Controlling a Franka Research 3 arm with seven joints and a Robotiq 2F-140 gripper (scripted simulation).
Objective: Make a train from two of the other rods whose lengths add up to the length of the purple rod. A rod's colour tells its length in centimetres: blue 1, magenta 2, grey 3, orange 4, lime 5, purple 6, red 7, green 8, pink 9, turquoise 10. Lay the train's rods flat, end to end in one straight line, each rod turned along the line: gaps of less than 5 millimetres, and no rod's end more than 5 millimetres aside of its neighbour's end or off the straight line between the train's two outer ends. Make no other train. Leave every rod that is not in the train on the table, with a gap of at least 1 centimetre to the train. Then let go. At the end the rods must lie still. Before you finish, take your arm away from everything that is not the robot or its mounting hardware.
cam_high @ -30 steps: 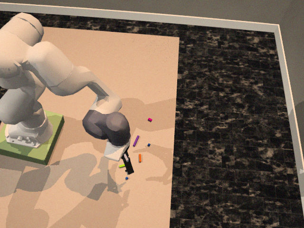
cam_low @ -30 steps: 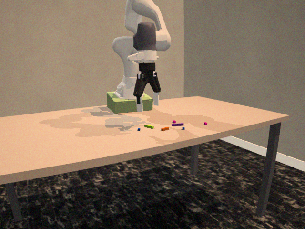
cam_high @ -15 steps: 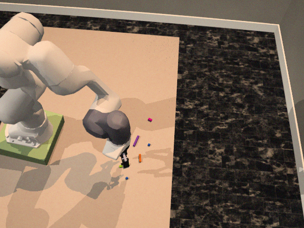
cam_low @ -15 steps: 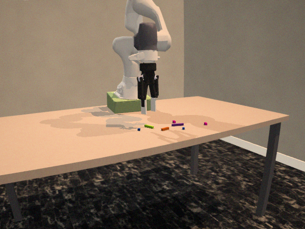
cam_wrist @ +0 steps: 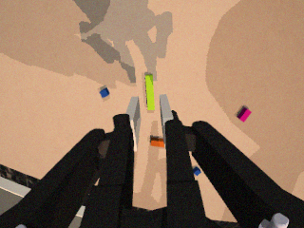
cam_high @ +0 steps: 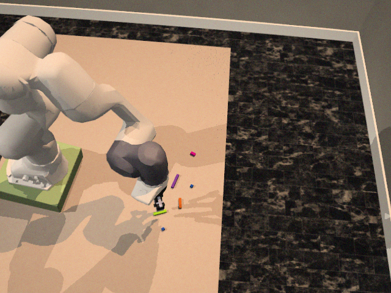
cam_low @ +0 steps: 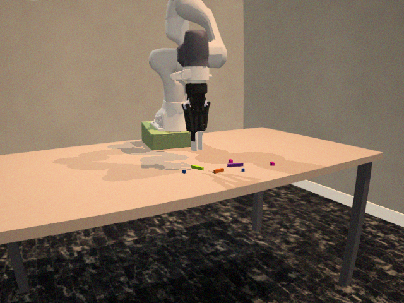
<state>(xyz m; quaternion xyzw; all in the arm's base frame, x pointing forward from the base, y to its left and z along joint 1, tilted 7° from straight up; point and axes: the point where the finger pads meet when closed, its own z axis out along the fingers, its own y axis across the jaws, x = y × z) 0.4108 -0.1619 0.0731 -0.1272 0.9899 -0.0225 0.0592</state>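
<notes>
The lime rod lies 10 cm below my hand. Also, from my hand: orange rod (8 cm ahead, 4 cm to the left, 10 cm below); then purple rod (6 cm ahead, 13 cm to the left, 10 cm below).
</notes>
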